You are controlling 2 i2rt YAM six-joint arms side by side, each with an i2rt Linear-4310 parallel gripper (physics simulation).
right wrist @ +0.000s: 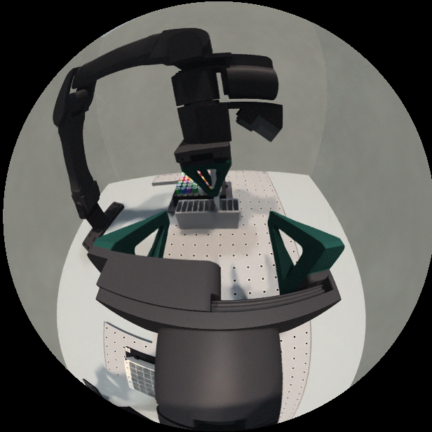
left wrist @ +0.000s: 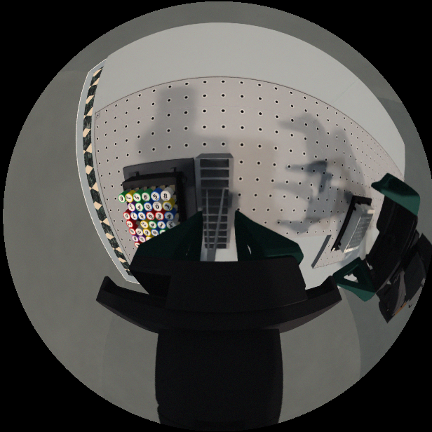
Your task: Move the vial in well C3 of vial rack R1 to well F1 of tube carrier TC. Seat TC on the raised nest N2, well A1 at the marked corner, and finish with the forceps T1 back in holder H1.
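Observation:
Forceps T1 (left wrist: 220,210) (right wrist: 217,201) stand upright in slotted grey holder H1 (left wrist: 214,156) (right wrist: 207,220). My left gripper (left wrist: 218,216) (right wrist: 213,190) is partly open at the top of the forceps, with its fingers apart on either side and not gripping. Vial rack R1 (left wrist: 150,181) (right wrist: 188,196) is full of coloured, numbered vials beside the holder; a dark gap shows among them, but I cannot tell its well. A pale gridded carrier, seemingly TC (left wrist: 356,234) (right wrist: 142,379), is at a black base (left wrist: 362,201) (right wrist: 140,354); its seating and marked corner are unclear. My right gripper (left wrist: 356,241) (right wrist: 218,216) is wide open and empty.
A perforated board (left wrist: 222,95) (right wrist: 195,245) lies under the racks. A checkered strip (left wrist: 88,135) runs along its left side in the left wrist view. A thin grey bar (left wrist: 321,251) (right wrist: 127,332) lies near the carrier. The left arm (right wrist: 200,85) rises above the holder.

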